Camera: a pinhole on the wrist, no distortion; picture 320 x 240 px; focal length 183.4 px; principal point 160.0 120.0 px. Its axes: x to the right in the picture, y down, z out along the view. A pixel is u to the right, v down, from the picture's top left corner.
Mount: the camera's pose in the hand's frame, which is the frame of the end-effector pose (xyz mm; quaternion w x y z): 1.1 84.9 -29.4 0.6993 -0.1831 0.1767 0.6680
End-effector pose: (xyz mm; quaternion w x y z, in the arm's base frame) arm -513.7 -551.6 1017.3 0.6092 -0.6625 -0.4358 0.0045
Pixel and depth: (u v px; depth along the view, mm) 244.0 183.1 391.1
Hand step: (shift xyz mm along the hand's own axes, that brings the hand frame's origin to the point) -124.3 438.6 220.3
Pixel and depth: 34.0 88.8 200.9
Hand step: 29.5 62.4 214.0
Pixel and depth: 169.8 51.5 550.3
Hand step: 209.1 373.0 439.3
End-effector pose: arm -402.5 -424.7 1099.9 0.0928 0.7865 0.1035 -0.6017
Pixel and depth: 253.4 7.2 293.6
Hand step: 189.0 352.1 156.3
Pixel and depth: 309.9 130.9 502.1
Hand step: -8.9 690.1 205.3
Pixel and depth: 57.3 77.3 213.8
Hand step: 46.0 84.0 216.6
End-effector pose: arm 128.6 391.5 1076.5 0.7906 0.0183 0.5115 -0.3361
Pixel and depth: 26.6 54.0 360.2
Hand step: 119.7 29.1 415.6
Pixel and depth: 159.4 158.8 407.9
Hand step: -84.1 288.0 324.6
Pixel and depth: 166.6 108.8 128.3
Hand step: 9.5 151.7 80.2
